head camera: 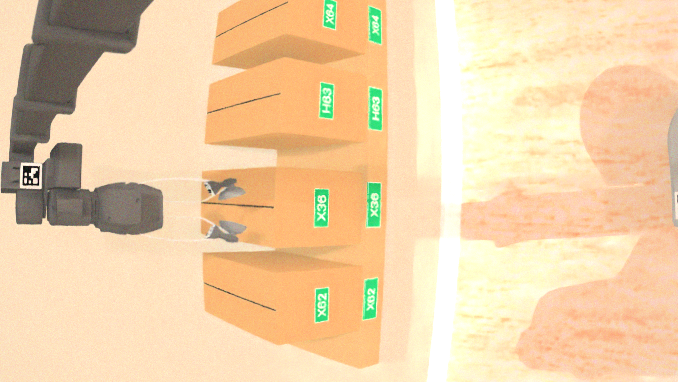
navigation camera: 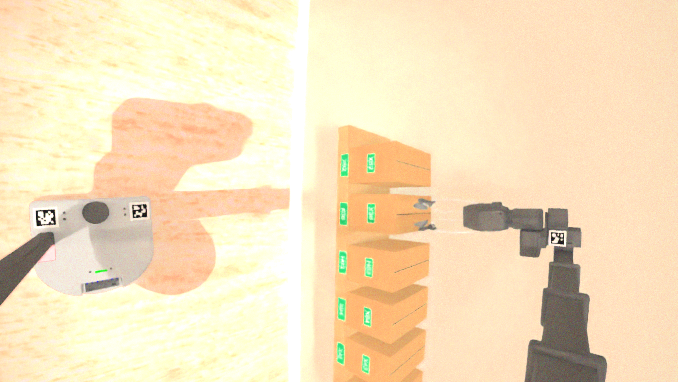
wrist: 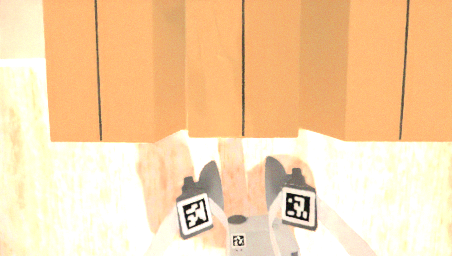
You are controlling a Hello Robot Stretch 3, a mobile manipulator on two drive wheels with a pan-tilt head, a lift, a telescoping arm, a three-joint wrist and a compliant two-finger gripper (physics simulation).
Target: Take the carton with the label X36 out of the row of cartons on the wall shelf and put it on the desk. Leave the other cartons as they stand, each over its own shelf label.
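Places are measured from the robot's base along level axes (x left, y back, z up), in centimetres.
Where they show: gripper, fingertip midpoint: [head camera: 243, 210] [navigation camera: 413, 214]; robot's base, link origin: [navigation camera: 96, 211].
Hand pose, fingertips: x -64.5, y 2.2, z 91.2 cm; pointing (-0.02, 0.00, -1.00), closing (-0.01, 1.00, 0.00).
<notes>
Each offset is from my fingertips to the top centre of the thing. "spot": to the spot under its first point.
The orange carton with the green X36 label @[dx -14.6, dy +1.6, dz -6.9 cm] [head camera: 300, 200] [navigation camera: 357, 215] [wrist: 215, 75] stands upright in the row on the wall shelf [head camera: 377, 157] [navigation camera: 343, 285], over the matching X36 shelf label @[spot: dx -0.9, dy +1.0, dz -26.3 cm] [head camera: 373, 205]. It has a dark line along its top. My gripper [head camera: 242, 210] [navigation camera: 417, 215] [wrist: 241, 177] is open, with nothing between its fingers. In the head and navigation views the two fingertips overlap the top of this carton, one on each side of its dark line. In the wrist view they show below its front edge. I cannot tell whether they touch it. The desk does not show.
Carton X62 @[dx -15.4, dy -14.0, dz -6.9 cm] [head camera: 300, 300] [navigation camera: 387, 172] [wrist: 125, 75] and carton H63 @[dx -12.8, dy +18.6, dz -6.9 cm] [head camera: 295, 112] [navigation camera: 387, 265] [wrist: 375, 75] stand on either side, with narrow gaps. Carton X64 @[dx -11.6, dy +34.7, dz -6.9 cm] [head camera: 300, 27] [navigation camera: 382, 317] stands beyond H63. My base [navigation camera: 125, 245] is on the wooden floor.
</notes>
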